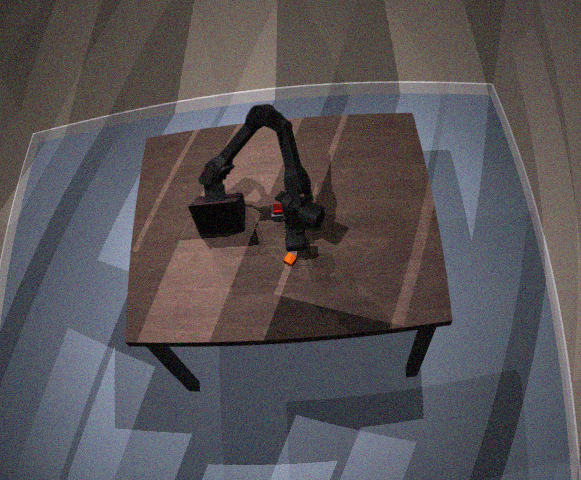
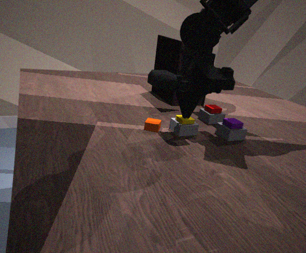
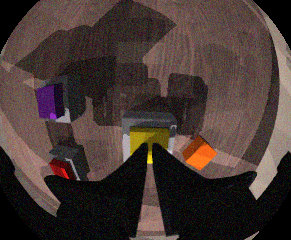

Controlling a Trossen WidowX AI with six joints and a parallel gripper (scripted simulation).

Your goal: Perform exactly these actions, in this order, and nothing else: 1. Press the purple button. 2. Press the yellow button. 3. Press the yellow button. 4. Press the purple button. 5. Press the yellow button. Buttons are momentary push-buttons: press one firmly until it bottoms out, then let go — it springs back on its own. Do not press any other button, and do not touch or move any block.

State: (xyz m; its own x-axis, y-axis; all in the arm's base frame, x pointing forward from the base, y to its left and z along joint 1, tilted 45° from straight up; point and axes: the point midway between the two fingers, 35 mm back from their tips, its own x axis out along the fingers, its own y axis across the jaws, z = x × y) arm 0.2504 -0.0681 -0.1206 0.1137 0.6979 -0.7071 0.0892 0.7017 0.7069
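Right now the yellow button is 10 mm below my gripper tip. Also, from my gripper tip: red button 50 mm behind, 120 mm to the left; then orange block 30 mm behind, 60 mm to the right, 30 mm below; then purple button 50 mm ahead, 100 mm to the left.
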